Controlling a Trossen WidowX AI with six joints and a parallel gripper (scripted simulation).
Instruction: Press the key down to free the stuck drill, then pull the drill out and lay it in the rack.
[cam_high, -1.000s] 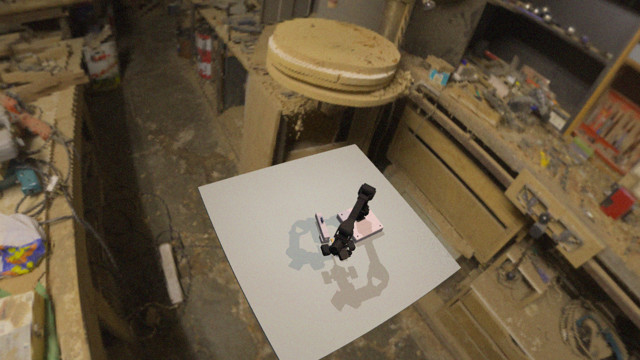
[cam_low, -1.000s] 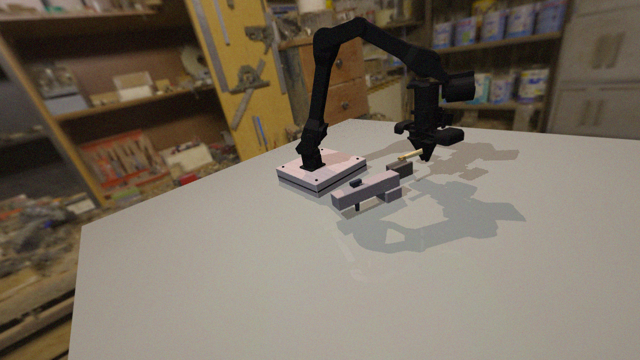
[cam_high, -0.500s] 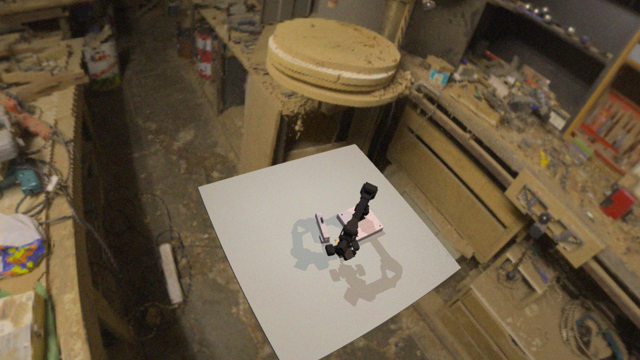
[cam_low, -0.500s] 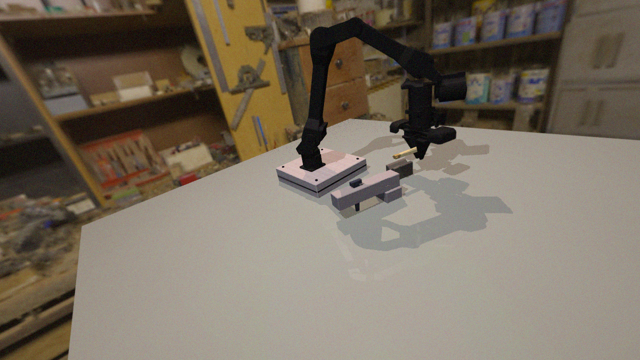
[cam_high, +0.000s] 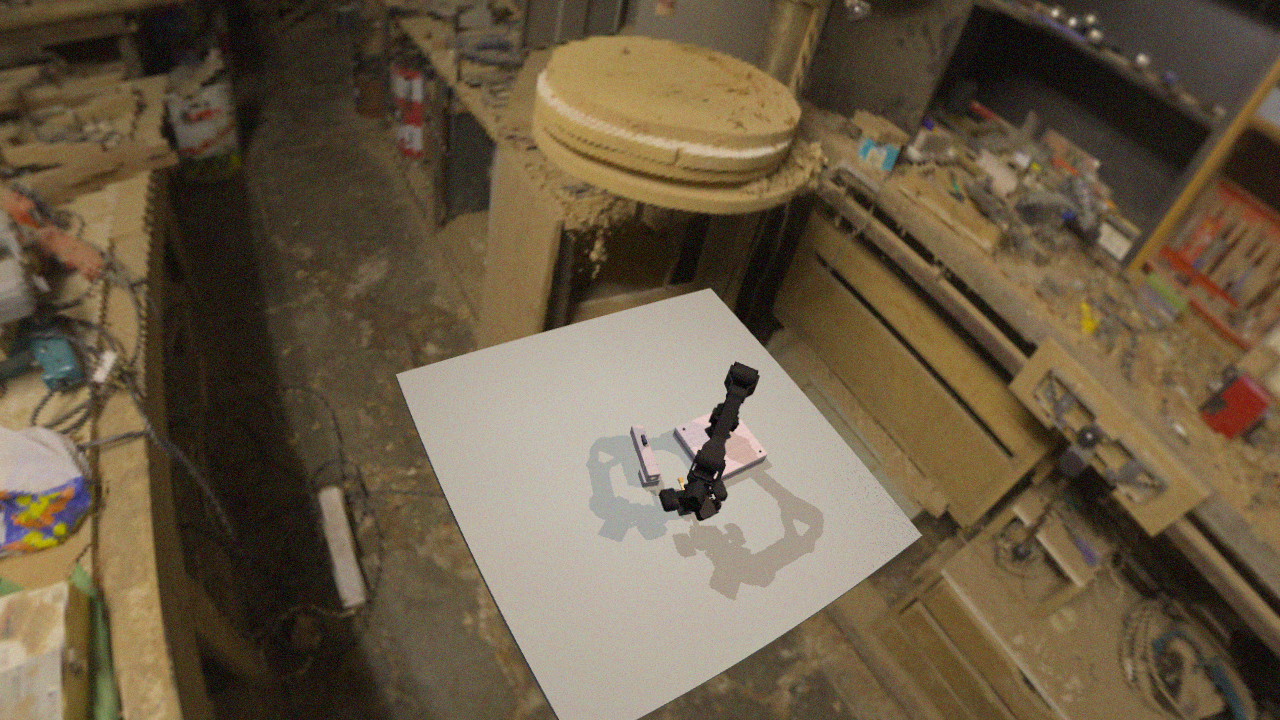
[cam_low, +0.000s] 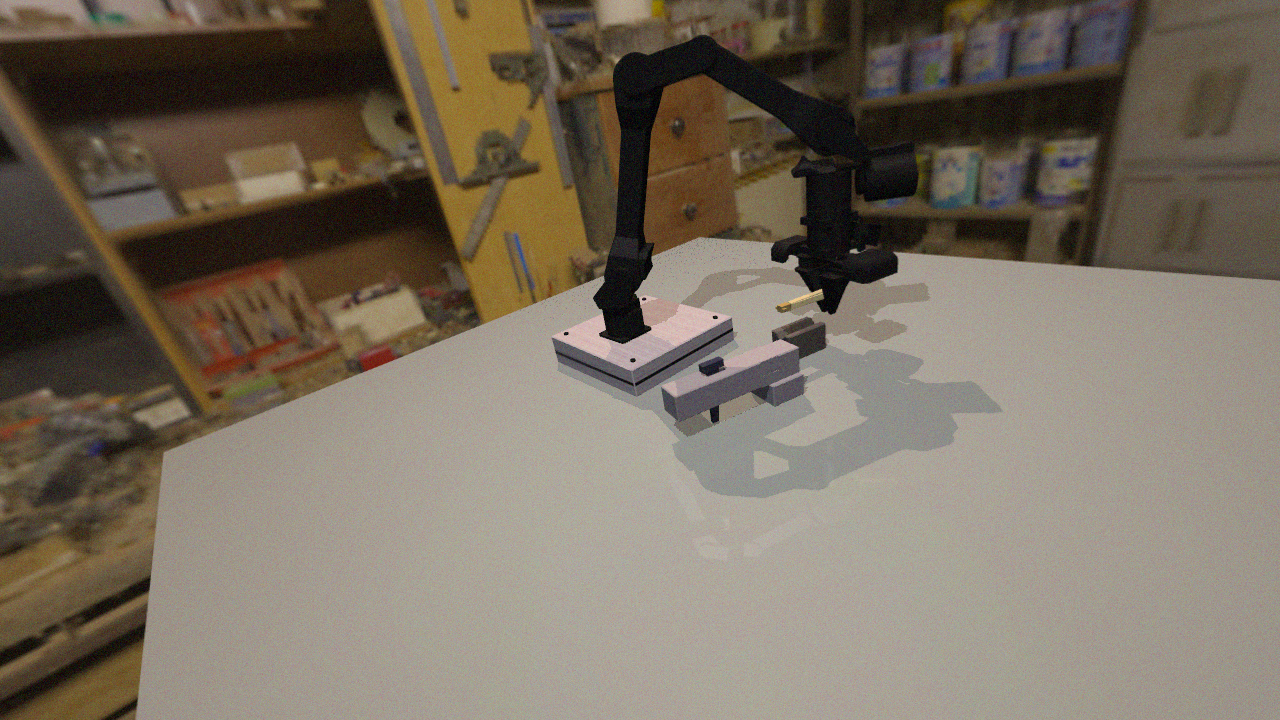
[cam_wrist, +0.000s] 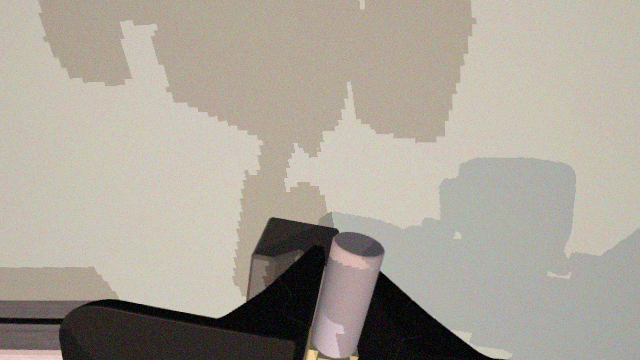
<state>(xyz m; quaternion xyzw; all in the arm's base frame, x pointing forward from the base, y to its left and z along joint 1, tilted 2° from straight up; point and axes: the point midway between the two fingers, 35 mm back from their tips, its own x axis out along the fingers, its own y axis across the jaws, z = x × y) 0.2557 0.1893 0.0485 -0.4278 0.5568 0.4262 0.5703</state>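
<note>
Now: the drill 40 mm to the right of my gripper tip, 30 mm above it and 10 mm behind it. The rest, counted from my gripper tip: housing block: 220 mm to the right, 10 mm below; then dark rack: 40 mm to the right, 30 mm below, 30 mm behind; then dark key: 250 mm to the right, 10 mm behind.
</note>
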